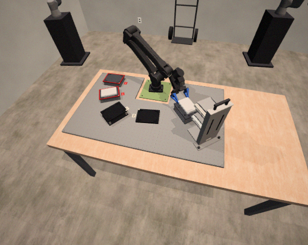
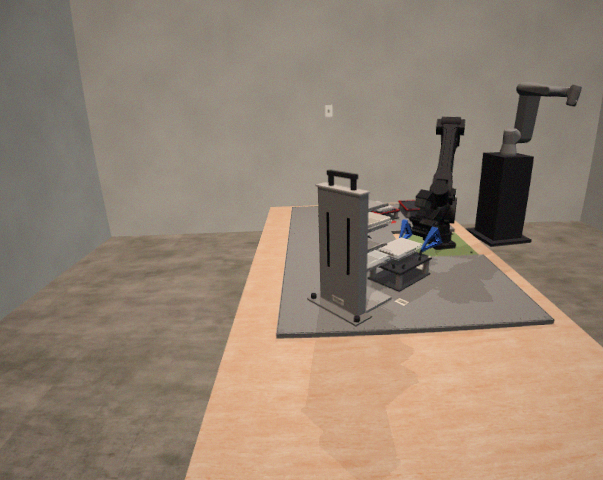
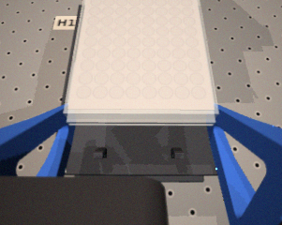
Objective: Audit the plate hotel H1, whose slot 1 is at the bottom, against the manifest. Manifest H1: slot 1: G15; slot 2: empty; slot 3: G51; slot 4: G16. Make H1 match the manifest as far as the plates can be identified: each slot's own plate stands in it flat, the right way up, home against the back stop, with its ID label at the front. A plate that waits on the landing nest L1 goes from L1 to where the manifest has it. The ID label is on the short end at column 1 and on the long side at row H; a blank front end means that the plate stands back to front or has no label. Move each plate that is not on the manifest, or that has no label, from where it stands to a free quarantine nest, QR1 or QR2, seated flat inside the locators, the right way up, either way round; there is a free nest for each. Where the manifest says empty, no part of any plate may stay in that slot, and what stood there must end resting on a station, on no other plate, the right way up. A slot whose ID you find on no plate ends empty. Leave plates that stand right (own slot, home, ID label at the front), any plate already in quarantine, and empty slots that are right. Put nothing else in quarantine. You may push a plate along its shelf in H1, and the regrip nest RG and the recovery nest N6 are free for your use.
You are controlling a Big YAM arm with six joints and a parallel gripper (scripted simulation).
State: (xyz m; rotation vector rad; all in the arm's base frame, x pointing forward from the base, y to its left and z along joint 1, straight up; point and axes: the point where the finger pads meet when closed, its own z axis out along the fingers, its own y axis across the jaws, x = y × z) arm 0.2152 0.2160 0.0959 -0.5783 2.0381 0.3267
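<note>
Right now my hand is 4 cm short of the dark raised RG nest, 3 cm to the right of it and 3 cm above it. Also, from my hand: black N6 nest: 25 cm to the right, 10 cm ahead, 8 cm below; then white plate labelled G51: 19 cm ahead, 13 cm above, 12 cm to the left; then H1 tag: 18 cm to the left, 10 cm ahead, 9 cm below.
</note>
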